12 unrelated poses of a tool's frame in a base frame.
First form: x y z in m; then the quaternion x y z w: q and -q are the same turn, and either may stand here.
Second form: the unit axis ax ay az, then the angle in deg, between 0 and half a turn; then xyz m. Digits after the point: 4 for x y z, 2 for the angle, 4 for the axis.
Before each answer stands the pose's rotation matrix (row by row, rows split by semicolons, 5 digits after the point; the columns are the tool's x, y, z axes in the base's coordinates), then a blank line. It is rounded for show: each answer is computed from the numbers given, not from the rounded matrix.
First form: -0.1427 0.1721 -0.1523 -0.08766 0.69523 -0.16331 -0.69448
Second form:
-0.02003 -0.34872 -0.93701; 0.10494 0.93129 -0.34883; 0.99428 -0.10532 0.01794

0.1218 -0.9663 0.2270 92.03 -0.1427 0.1721 -0.1523
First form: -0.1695 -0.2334 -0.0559 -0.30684 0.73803 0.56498 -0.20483
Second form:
-0.72779 -0.22147 -0.64906; -0.68437 0.17329 0.70825; -0.04438 0.95965 -0.27768

0.3135 -0.7540 -0.5772 156.36 -0.1695 -0.2334 -0.0559
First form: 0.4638 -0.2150 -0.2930 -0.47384 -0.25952 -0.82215 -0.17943
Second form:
-0.48656 -0.04909 0.87227; 0.54098 -0.80091 0.25669; 0.68600 0.59677 0.41625

0.4817 0.2638 0.8357 159.33 0.4638 -0.2150 -0.2930
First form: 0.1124 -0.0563 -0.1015 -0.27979 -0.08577 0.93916 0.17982
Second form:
-0.77876 -0.28977 -0.55638; 0.38576 -0.92062 -0.06048; -0.49469 -0.26173 0.82872

-0.2844 -0.0872 0.9547 159.28 0.1124 -0.0563 -0.1015
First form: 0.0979 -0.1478 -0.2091 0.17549 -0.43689 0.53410 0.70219
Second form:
0.04773 -0.90342 -0.42610; 0.59674 0.36788 -0.71314; 0.80102 -0.22023 0.55666

0.2465 -0.6136 0.7501 90.79 0.0979 -0.1478 -0.2091
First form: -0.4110 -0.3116 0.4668 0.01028 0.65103 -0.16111 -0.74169
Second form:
0.10041 -0.22560 -0.96903; 0.25237 0.94788 -0.19452; 0.96241 -0.22502 0.15211

-0.0153 -0.9706 0.2402 84.25 -0.4110 -0.3116 0.4668
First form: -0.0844 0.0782 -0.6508 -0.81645 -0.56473 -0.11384 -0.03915
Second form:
0.33624 0.91323 0.23011; 0.93106 -0.35910 0.06465; 0.14167 0.19251 -0.97102

0.8171 0.5652 0.1139 175.51 -0.0844 0.0782 -0.6508
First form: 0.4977 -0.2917 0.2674 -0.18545 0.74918 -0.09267 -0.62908
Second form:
-0.13973 -0.39447 -0.90822; -0.16128 0.91404 -0.37218; 0.97697 0.09447 -0.19133

0.2386 -0.9638 0.1192 102.04 0.4977 -0.2917 0.2674
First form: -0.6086 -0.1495 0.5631 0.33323 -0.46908 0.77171 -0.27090
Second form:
-0.63114 0.10549 0.76846; -0.73073 -0.41316 -0.54344; 0.26017 -0.90453 0.33784

-0.3462 0.4873 -0.8017 148.56 -0.6086 -0.1495 0.5631
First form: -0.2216 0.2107 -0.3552 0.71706 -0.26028 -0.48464 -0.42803
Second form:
0.39476 -0.78815 -0.47221; 0.04161 -0.49809 0.86613; -0.91784 -0.36156 -0.16383

-0.7934 0.2880 0.5362 129.31 -0.2216 0.2107 -0.3552
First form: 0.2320 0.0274 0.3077 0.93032 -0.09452 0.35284 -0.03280
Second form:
0.73314 -0.15272 0.66271; -0.19901 -0.97998 -0.00567; 0.65031 -0.12773 -0.74886

-0.9308 0.0946 -0.3530 176.24 0.2320 0.0274 0.3077
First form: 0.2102 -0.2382 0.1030 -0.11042 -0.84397 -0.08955 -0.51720
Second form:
-0.44062 0.09375 0.89279; 0.27901 0.95958 0.03694; -0.85323 0.26538 -0.44897

0.1290 0.9861 0.1046 117.71 0.2102 -0.2382 0.1030
